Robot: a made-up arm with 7 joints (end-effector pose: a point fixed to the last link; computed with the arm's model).
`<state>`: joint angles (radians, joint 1 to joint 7).
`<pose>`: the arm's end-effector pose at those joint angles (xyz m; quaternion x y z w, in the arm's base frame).
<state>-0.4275 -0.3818 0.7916 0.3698 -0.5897 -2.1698 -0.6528</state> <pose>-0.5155 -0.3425 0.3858 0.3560 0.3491 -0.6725 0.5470</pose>
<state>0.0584 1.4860 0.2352 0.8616 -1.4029 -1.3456 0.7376</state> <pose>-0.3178 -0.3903 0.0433 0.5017 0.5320 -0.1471 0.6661</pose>
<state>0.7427 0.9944 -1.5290 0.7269 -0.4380 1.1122 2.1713</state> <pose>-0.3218 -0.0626 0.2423 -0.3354 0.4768 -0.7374 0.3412</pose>
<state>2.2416 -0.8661 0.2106 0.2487 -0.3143 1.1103 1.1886</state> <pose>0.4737 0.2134 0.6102 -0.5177 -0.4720 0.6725 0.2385</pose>
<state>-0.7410 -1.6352 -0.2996 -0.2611 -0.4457 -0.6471 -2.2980</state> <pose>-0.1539 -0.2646 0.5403 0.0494 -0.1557 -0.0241 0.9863</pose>
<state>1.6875 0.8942 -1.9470 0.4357 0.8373 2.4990 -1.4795</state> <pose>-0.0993 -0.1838 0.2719 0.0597 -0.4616 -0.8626 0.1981</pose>
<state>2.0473 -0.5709 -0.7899 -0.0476 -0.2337 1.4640 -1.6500</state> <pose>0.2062 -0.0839 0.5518 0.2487 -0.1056 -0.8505 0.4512</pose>
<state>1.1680 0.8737 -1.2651 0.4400 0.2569 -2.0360 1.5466</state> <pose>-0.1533 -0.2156 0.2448 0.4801 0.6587 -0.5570 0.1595</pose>
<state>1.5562 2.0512 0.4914 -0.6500 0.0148 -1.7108 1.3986</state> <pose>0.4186 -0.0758 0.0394 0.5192 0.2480 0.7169 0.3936</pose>
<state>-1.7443 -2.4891 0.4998 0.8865 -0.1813 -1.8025 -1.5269</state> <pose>-0.6344 0.0458 0.4683 0.5584 0.6696 -0.4249 0.2434</pose>
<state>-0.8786 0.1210 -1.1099 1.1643 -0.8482 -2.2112 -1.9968</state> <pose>-0.3594 0.3150 0.3675 0.3383 -0.0789 0.9327 0.0966</pose>
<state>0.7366 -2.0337 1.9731 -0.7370 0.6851 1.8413 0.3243</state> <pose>0.1527 -0.4917 0.0836 -0.2005 -0.2634 0.6172 0.7138</pose>
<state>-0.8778 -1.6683 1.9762 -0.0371 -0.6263 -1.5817 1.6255</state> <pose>-0.5993 -0.2271 0.1690 -0.3378 -0.7924 -0.4788 0.1696</pose>
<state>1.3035 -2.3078 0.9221 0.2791 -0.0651 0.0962 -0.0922</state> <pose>0.5174 -0.1806 0.3999 -0.2728 0.7053 0.5966 0.2689</pose>
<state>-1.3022 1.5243 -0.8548 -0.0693 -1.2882 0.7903 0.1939</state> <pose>-0.2937 0.2718 0.0664 -0.3643 -0.5654 -0.7227 0.1590</pose>
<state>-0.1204 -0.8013 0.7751 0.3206 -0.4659 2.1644 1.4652</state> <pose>-0.2729 -0.5627 0.4420 -0.4448 -0.2184 0.1960 0.8462</pose>
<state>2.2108 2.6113 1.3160 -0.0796 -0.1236 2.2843 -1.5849</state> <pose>0.4353 0.3135 0.3695 0.7105 0.5630 0.4221 0.0015</pose>
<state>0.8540 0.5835 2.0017 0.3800 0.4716 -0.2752 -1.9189</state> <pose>0.3540 -0.1634 0.2863 -0.2361 0.4800 -0.6048 0.5900</pose>
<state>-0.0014 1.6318 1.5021 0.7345 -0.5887 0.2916 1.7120</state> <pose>-0.0750 -0.6344 0.3310 -0.3771 -0.4357 -0.3818 0.7226</pose>
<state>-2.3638 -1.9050 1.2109 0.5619 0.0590 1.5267 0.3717</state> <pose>-0.3950 0.5762 0.3129 0.0661 -0.1894 -0.3527 0.9140</pose>
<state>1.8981 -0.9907 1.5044 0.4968 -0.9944 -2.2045 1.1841</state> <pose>0.5156 0.1881 0.2985 0.8259 -0.3614 0.3977 0.1705</pose>
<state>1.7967 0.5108 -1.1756 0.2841 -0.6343 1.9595 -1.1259</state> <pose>0.0847 -0.2349 0.3127 -0.2875 -0.3607 0.8871 0.0137</pose>
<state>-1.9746 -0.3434 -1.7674 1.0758 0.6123 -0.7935 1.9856</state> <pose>0.1305 0.1246 0.3539 -0.1009 -0.3699 -0.3108 0.8697</pose>
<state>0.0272 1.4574 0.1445 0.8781 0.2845 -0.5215 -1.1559</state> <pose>-0.2082 -0.4556 -0.0069 -0.3825 -0.6371 0.1459 0.6531</pose>
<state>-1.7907 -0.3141 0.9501 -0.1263 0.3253 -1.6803 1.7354</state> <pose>-0.5711 0.3720 0.3878 -0.6985 -0.4212 0.5753 0.0607</pose>
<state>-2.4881 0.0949 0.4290 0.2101 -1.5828 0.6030 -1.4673</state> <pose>-0.1076 0.6060 0.4544 -0.4653 -0.5671 -0.4175 0.5362</pose>
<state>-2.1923 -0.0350 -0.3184 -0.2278 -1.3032 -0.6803 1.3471</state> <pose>-0.0074 0.5219 0.5623 -0.7191 0.0216 0.6751 0.1632</pose>
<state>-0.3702 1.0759 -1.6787 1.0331 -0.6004 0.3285 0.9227</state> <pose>-0.2122 0.2310 0.2540 0.3369 0.4694 -0.7584 0.3017</pose>
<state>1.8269 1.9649 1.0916 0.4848 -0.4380 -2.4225 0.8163</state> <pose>0.5076 0.1157 0.1994 0.0833 0.4857 0.6427 0.5866</pose>
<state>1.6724 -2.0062 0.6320 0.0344 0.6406 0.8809 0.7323</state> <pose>0.5686 0.1496 0.4176 0.4768 0.1473 -0.8666 0.0058</pose>
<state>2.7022 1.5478 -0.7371 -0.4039 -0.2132 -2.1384 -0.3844</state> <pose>0.2557 0.1071 0.0923 0.7168 0.6059 -0.0118 0.3447</pose>
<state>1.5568 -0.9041 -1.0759 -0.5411 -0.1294 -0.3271 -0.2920</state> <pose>0.0760 -0.0413 0.6070 -0.5328 -0.4602 0.3329 0.6273</pose>
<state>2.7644 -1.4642 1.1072 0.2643 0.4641 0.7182 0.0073</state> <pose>0.2782 0.5864 0.2978 0.0246 0.0715 -0.8587 0.5069</pose>
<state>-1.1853 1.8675 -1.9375 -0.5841 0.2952 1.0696 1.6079</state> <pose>-0.0673 0.2568 0.2473 -0.2055 -0.3659 0.6004 0.6808</pose>
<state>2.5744 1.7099 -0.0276 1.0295 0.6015 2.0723 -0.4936</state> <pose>0.2482 0.3710 -0.0502 0.3621 0.8097 -0.2043 0.4141</pose>
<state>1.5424 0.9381 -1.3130 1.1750 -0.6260 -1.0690 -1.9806</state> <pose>-0.0483 -0.2255 0.1765 0.2974 -0.3247 -0.0216 0.8976</pose>
